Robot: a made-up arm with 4 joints.
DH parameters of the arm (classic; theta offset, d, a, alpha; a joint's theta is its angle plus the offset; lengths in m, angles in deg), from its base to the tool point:
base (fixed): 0 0.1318 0 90
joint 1: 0 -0.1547 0.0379 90
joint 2: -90 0.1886 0.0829 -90
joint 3: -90 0.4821 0.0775 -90
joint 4: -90 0.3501 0.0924 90
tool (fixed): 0 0.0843 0 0
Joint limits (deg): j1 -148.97..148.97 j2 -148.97..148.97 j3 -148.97..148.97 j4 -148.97..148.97
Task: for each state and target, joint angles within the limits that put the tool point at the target. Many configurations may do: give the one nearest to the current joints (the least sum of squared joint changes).
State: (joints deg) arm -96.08 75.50 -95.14 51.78
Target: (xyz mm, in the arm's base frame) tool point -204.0 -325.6 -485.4
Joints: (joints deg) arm -59.03 40.15 -107.41 53.09
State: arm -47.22 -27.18 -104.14 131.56
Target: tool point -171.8 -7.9 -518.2
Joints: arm -66.86 -10.72 -116.43 145.62
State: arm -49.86 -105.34 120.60 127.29
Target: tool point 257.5 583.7 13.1
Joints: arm -63.89 -77.29 144.09 143.24
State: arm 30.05 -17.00 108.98 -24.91
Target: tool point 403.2 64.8 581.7
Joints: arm 37.74 -1.37 117.95 -12.53
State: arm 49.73 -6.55 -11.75 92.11
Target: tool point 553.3 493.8 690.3
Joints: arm 84.18 -4.23 -35.24 65.38
